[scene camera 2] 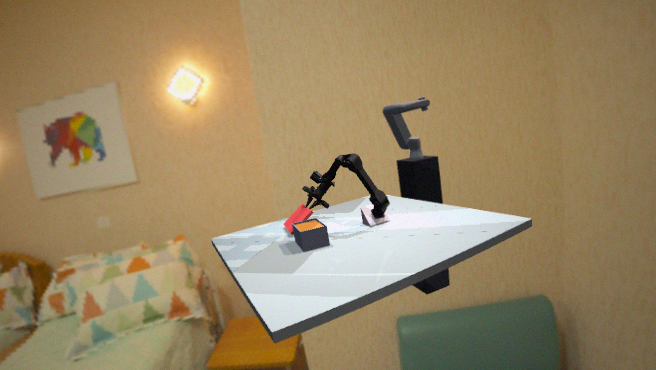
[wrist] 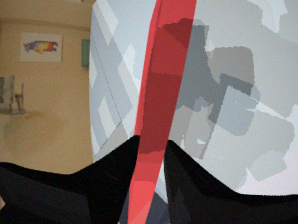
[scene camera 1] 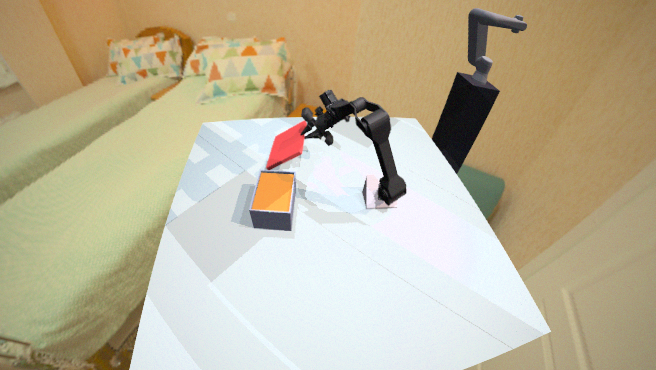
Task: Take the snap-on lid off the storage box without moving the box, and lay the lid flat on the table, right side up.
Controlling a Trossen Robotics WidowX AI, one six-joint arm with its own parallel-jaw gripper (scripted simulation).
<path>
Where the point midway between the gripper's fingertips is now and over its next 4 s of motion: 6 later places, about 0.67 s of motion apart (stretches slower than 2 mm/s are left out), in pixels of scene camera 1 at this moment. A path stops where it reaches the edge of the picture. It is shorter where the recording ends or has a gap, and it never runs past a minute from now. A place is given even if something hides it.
The gripper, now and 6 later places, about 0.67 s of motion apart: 302,136; 301,138; 301,138; 301,142; 301,145; 304,146; 312,146
</path>
